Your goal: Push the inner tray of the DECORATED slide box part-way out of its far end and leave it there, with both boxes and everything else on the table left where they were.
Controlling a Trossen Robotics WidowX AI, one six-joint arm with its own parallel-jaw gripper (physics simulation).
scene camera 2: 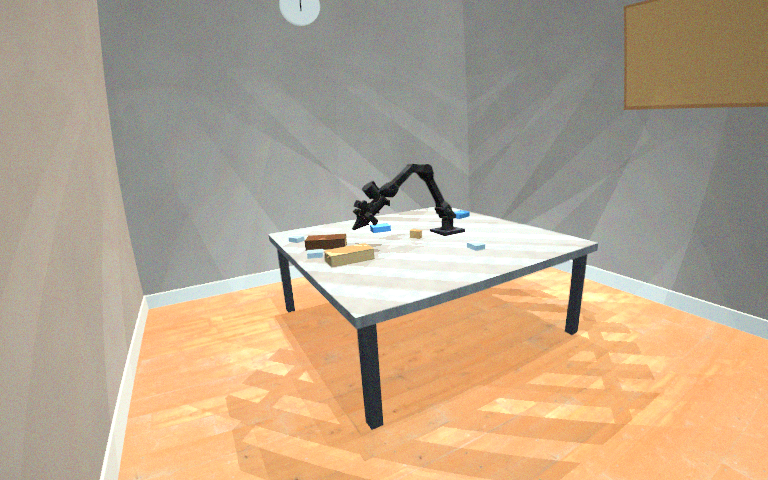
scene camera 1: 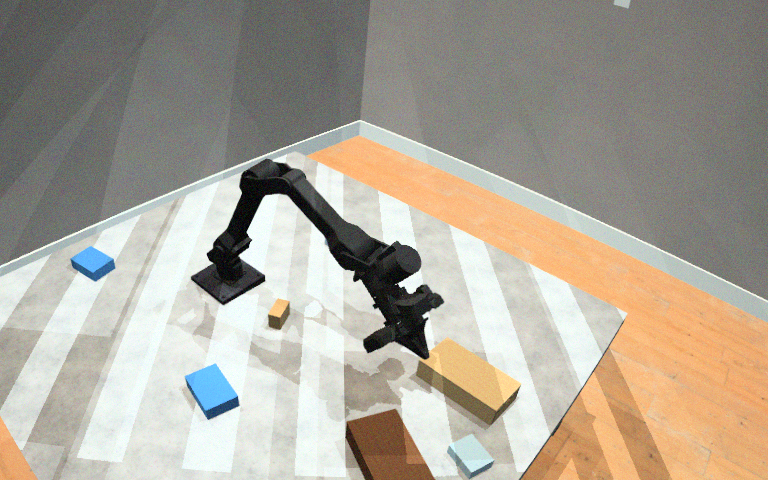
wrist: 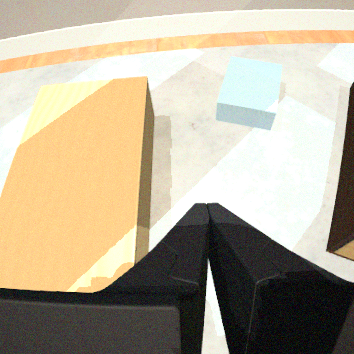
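A long tan wooden slide box and a dark brown slide box lie apart on the table. I cannot tell from their plain-looking tops which is the decorated one. My gripper is shut and empty, tilted downward. In scene camera 1 its tips show by the tan box's arm-side end; in the wrist view they show right of that box. The gripper hides the tan box's near end in the wrist view. A light wood tray end shows in the brown box.
A pale blue block lies between the boxes. Other pale blue blocks, two blue blocks and a small tan block are on the table.
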